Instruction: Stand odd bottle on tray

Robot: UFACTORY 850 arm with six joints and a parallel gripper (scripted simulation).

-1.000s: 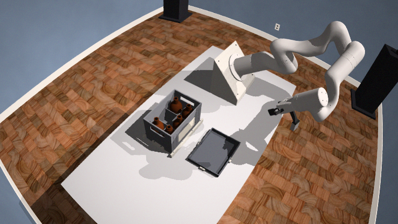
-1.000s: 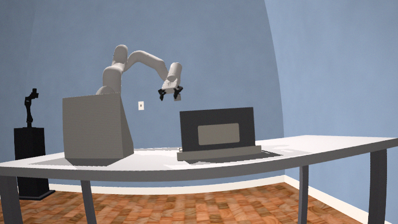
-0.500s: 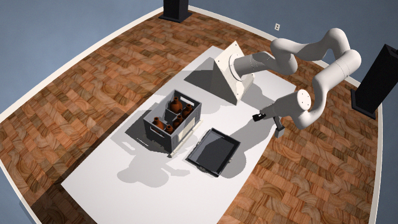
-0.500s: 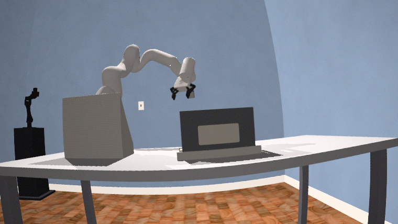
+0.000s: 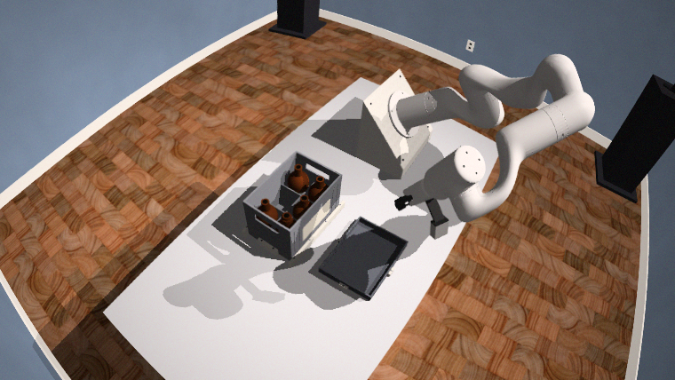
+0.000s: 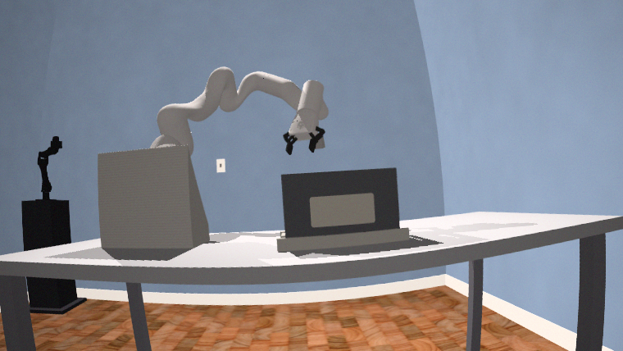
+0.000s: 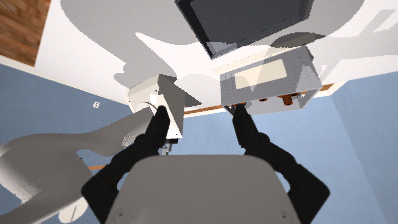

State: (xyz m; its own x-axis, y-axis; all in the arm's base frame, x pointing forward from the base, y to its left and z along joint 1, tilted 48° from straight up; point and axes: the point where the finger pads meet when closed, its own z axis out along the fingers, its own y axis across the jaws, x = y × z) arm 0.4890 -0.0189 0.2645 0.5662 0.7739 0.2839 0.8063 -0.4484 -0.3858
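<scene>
Now: the dark grey crate 4 cm ahead of my hand, 35 cm to the right of it and 21 cm below it. Also, from my hand: dark tray (6 cm ahead, 8 cm to the right, 28 cm below); bottle (13 cm ahead, 32 cm to the right, 21 cm below).
</scene>
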